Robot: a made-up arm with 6 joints. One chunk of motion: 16 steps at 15 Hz.
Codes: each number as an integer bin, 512 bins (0 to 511) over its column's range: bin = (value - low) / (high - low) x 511, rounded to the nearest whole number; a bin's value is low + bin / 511 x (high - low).
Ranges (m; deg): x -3.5..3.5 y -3.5..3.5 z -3.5..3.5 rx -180..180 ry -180..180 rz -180..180
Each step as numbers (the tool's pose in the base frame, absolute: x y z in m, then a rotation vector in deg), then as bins.
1 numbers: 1.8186 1.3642 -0.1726 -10.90 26.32 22.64
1 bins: 388 355 243 240 293 288
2 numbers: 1.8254 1.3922 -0.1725 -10.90 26.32 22.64
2 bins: 389 357 243 240 293 288
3 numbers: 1.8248 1.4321 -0.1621 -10.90 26.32 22.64
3 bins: 389 360 244 240 293 288
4 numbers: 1.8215 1.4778 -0.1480 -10.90 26.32 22.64
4 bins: 388 363 245 240 293 288
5 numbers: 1.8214 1.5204 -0.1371 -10.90 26.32 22.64
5 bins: 388 366 245 240 293 288
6 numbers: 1.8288 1.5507 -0.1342 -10.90 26.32 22.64
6 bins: 389 369 246 240 293 288
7 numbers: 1.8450 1.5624 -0.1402 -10.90 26.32 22.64
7 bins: 390 370 245 240 293 288
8 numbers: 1.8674 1.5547 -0.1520 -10.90 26.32 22.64
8 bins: 392 369 244 240 293 288
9 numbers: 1.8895 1.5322 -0.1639 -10.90 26.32 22.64
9 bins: 393 367 244 240 293 288
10 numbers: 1.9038 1.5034 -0.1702 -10.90 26.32 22.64
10 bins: 394 365 243 240 293 288
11 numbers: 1.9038 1.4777 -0.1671 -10.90 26.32 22.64
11 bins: 394 363 243 240 293 288
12 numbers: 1.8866 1.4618 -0.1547 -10.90 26.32 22.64
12 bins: 393 362 244 240 293 288
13 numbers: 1.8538 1.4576 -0.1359 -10.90 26.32 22.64
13 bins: 391 362 246 240 293 288
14 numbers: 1.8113 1.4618 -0.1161 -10.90 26.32 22.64
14 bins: 388 362 247 240 293 288
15 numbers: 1.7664 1.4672 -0.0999 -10.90 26.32 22.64
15 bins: 384 363 248 240 293 288
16 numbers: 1.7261 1.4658 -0.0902 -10.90 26.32 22.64
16 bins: 382 363 249 240 293 288
